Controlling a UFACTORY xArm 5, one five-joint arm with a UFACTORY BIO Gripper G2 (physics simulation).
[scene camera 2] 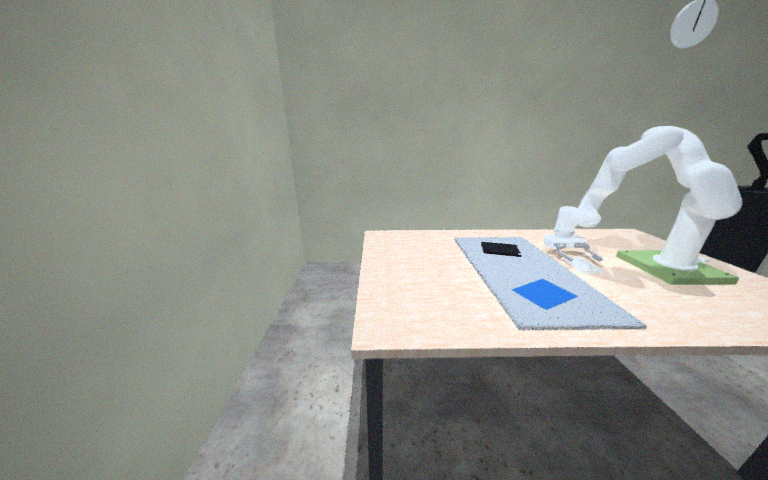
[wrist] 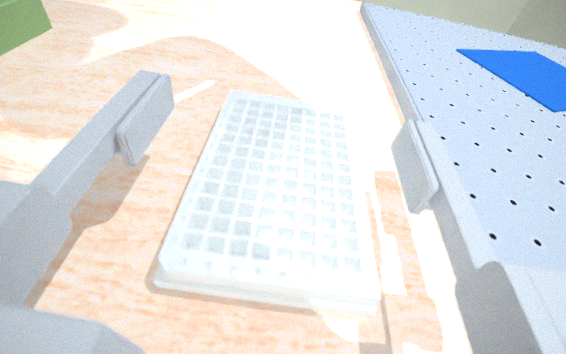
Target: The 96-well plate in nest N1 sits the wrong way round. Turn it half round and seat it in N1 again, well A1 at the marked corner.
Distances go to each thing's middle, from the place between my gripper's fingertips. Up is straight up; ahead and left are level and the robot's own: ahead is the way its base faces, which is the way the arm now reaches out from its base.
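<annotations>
White 96-well plate (wrist: 275, 212): 3 cm below my hand, 1 cm to the right of it. Blue square (scene camera 2: 546, 295): 2 cm below my hand, 26 cm ahead of it and 25 cm to the left of it.
</annotations>
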